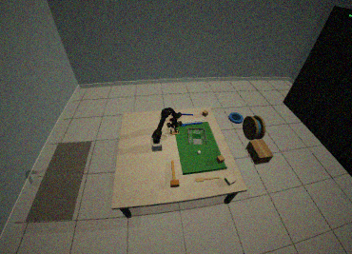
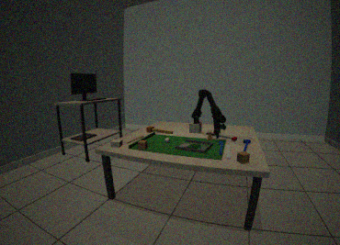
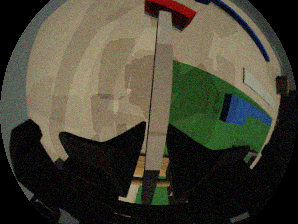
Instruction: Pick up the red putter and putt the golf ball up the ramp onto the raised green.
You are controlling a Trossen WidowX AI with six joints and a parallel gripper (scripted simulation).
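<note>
My gripper tip is 19 cm short of the white golf ball, 43 cm to the left of it and 1 cm below it. The rest, counted from my gripper tip: blue tool (17 cm ahead, 24 cm to the left); then red putter (4 cm to the left, 2 cm above); then green mat (21 cm ahead, 31 cm to the right, 1 cm below).
</note>
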